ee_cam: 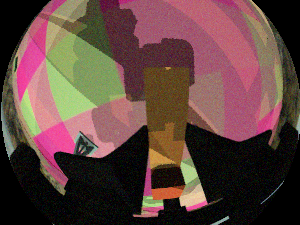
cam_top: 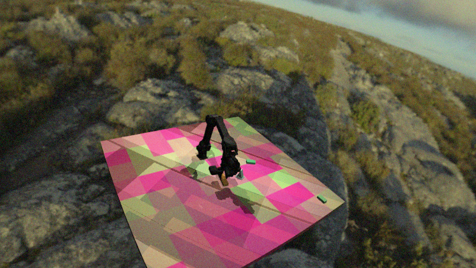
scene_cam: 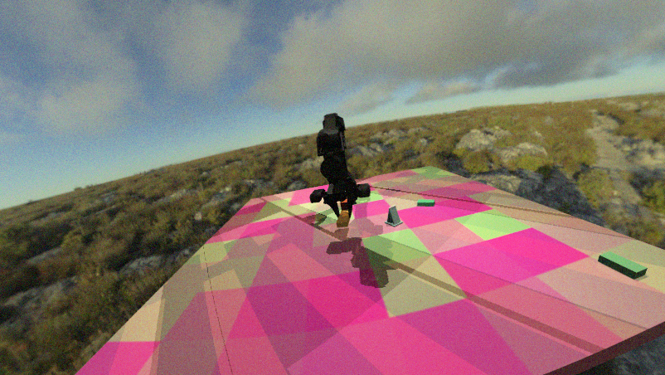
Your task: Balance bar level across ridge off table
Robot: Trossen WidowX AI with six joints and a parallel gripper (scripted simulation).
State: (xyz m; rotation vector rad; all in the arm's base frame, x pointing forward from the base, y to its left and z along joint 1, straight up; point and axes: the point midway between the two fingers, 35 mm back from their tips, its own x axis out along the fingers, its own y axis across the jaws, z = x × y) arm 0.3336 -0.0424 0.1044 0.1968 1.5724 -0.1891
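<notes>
Now: the bar 4 cm behind my gripper tip, 1 cm to the left of it and 1 cm above it. Also, from my gripper tip: dark ridge: 17 cm to the left, 4 cm below, 4 cm behind.
</notes>
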